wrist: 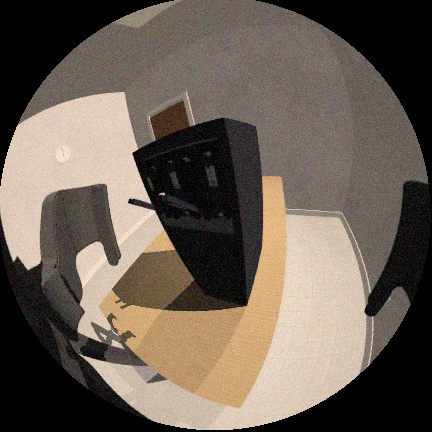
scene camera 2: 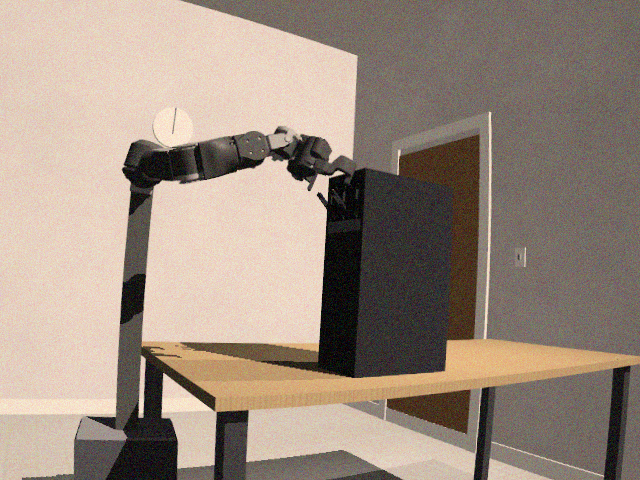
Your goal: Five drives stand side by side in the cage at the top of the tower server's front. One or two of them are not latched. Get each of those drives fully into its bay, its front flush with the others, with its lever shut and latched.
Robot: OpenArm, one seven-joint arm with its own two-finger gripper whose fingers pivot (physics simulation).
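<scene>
The black tower server (scene camera 2: 405,273) (wrist: 245,200) stands upright on the table. In the wrist view its cage holds dark drives side by side, some with pale labels, such as one drive (wrist: 211,187) right of the middle. One lever (wrist: 140,204) sticks out past the tower's left edge. A second lever (wrist: 180,204) stands out from the cage further right. In the scene view a lever (scene camera 2: 322,199) juts from the cage front. The dark fronts hide whether the drives are flush. My gripper (scene camera 2: 329,182) (wrist: 216,245) is open and empty, its fingers spread wide near the top of the tower's front.
The wooden table (scene camera 2: 289,384) (wrist: 265,340) carries the tower, set back from the near left edge. The arm's post (scene camera 2: 135,248) rises from a dark base (scene camera 2: 149,449) left of the table. A brown door (scene camera 2: 465,289) (wrist: 171,120) and a round wall clock (scene camera 2: 165,126) (wrist: 62,153) are in the background.
</scene>
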